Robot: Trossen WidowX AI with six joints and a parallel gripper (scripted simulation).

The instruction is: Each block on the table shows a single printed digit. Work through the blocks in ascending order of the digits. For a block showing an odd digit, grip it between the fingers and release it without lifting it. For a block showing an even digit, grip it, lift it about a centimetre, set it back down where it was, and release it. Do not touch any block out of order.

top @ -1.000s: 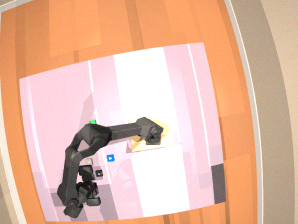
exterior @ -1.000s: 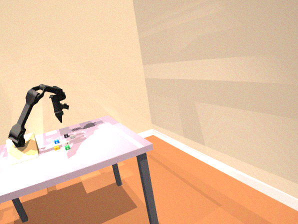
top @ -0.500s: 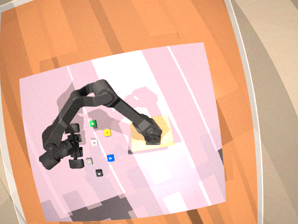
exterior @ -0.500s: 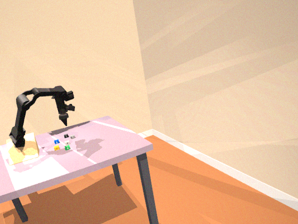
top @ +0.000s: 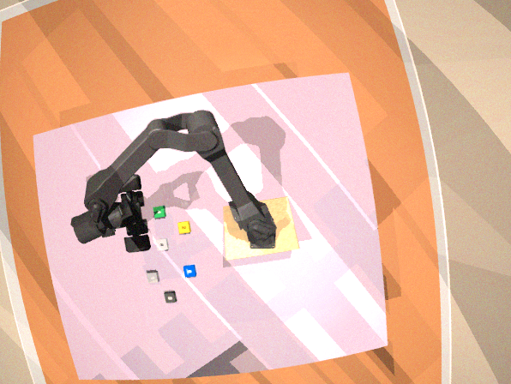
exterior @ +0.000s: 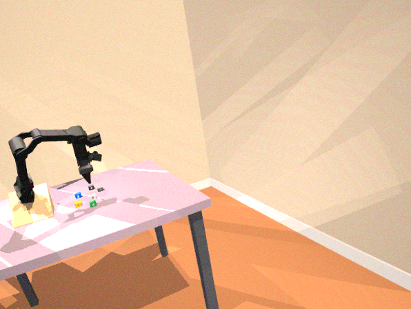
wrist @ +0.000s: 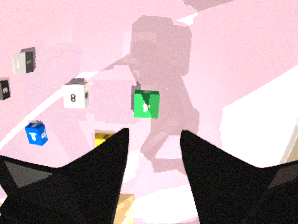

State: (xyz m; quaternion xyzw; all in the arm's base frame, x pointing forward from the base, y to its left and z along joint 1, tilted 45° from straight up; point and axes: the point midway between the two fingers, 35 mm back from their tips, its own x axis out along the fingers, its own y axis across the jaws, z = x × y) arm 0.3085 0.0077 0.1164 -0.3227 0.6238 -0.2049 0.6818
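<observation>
Right now my gripper tip is 100 mm above the green block and 10 mm past it. The rest, counted from my gripper tip: yellow block 100 mm below, 90 mm behind, 50 mm to the left; white block 100 mm to the left, 100 mm below, 20 mm behind; blue block 180 mm to the left, 100 mm below, 100 mm behind.
</observation>
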